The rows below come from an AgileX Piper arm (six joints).
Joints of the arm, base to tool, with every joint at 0 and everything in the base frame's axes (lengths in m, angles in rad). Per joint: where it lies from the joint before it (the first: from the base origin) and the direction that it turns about. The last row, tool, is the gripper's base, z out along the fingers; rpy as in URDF.
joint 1: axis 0 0 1 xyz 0 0 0.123
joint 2: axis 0 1 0 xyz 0 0 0
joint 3: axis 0 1 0 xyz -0.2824 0 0.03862
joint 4: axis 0.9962 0 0.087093 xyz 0.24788 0 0.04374
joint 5: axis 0 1 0 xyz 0 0 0
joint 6: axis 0.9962 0 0.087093 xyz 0.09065 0 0.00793
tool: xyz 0 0 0 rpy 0 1.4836 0
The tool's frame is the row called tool.
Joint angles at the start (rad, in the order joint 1, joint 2, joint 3, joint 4, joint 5, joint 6):
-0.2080, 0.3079, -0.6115, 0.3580, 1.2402, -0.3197
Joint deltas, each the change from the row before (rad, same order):
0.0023, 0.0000, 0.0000, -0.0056, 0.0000, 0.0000
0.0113, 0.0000, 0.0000, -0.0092, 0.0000, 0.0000
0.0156, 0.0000, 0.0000, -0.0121, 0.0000, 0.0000
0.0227, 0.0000, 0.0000, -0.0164, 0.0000, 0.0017
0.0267, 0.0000, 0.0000, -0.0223, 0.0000, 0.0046
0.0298, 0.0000, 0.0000, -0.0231, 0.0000, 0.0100
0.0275, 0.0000, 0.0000, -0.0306, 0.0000, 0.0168
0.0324, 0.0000, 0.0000, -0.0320, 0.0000, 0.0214
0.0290, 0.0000, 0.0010, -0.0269, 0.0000, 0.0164
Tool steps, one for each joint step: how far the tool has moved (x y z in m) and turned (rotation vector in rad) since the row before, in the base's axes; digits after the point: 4 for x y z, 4 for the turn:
-0.0001, -0.0004, -0.0002, -0.0051, 0.0011, 0.0002
-0.0003, -0.0004, -0.0002, -0.0083, 0.0017, 0.0078
-0.0004, -0.0005, -0.0003, -0.0110, 0.0021, 0.0110
-0.0006, -0.0007, -0.0004, -0.0138, 0.0028, 0.0153
-0.0006, -0.0011, -0.0005, -0.0173, 0.0038, 0.0149
-0.0006, -0.0011, -0.0005, -0.0145, 0.0043, 0.0138
-0.0005, -0.0018, -0.0006, -0.0170, 0.0055, 0.0037
-0.0005, -0.0018, -0.0006, -0.0154, 0.0053, 0.0046
-0.0003, -0.0015, -0.0007, -0.0141, 0.0043, 0.0067

